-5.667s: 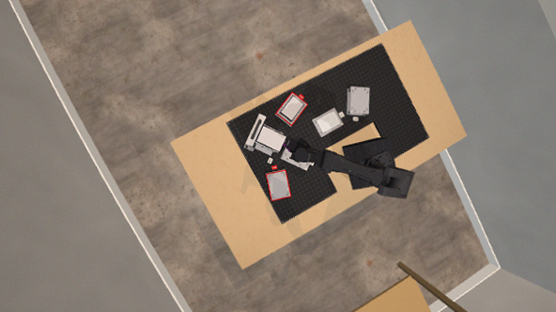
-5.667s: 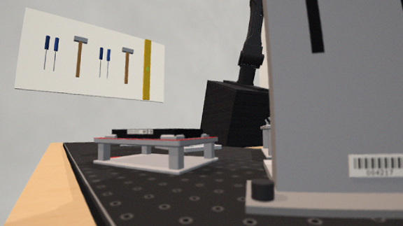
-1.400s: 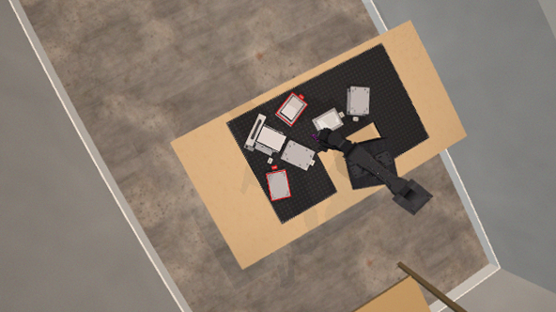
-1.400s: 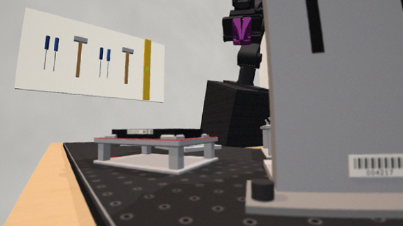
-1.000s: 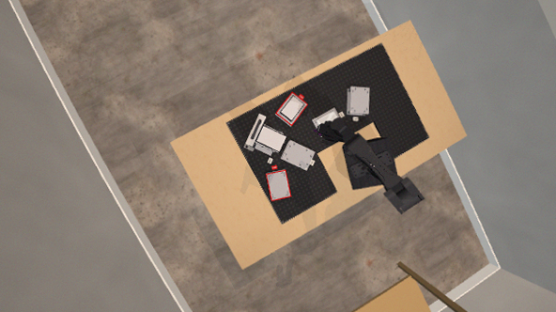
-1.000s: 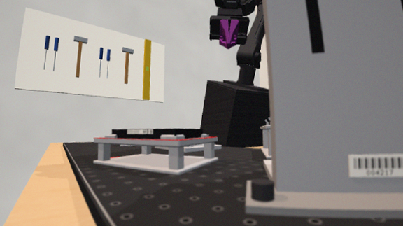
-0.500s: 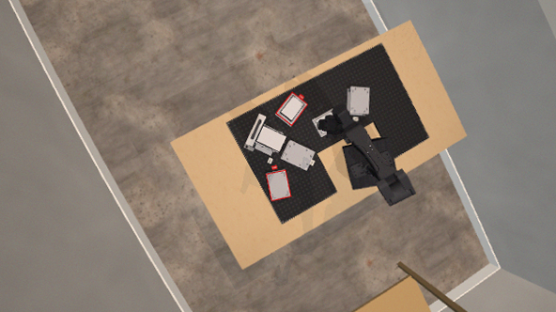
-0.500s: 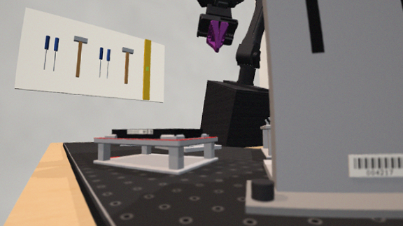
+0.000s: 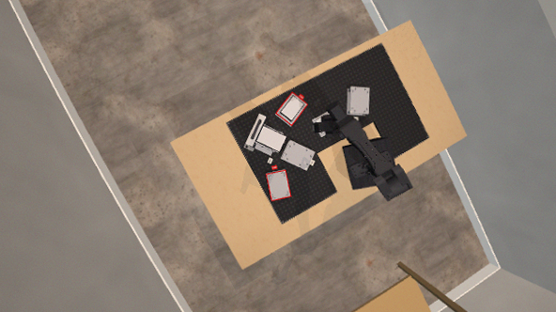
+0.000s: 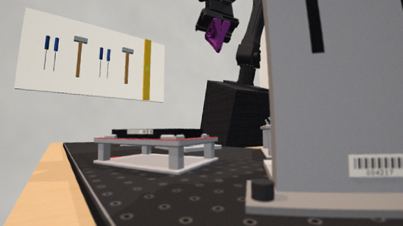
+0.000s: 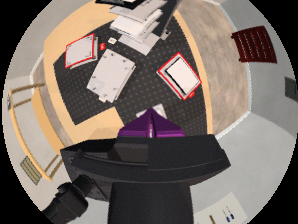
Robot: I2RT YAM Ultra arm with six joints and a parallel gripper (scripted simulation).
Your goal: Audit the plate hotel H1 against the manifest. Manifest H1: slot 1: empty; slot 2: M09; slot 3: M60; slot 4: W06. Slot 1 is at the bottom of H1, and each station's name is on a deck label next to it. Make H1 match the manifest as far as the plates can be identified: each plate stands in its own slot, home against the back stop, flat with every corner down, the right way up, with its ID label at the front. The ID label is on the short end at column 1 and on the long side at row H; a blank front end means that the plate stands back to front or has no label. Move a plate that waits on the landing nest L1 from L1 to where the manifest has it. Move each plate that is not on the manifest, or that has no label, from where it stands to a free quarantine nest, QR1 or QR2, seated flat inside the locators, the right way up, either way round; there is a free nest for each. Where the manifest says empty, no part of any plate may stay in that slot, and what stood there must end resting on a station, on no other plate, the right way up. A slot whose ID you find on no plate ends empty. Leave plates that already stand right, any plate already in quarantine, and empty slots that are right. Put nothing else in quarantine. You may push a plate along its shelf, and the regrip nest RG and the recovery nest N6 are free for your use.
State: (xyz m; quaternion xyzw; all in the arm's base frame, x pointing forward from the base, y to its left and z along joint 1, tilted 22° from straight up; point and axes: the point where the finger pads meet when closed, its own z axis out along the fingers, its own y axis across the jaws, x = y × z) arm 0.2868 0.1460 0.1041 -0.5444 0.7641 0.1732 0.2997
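My gripper is now 10 mm short of the white well plate, 140 mm to the left of it and 230 mm above it. Round my hand: plate hotel H1: 110 mm ahead, 290 mm to the left, 100 mm below; then red-rimmed nest: 210 mm behind, 300 mm to the left, 210 mm below; then black-sided plate: 170 mm ahead, 30 mm to the left, 200 mm below.
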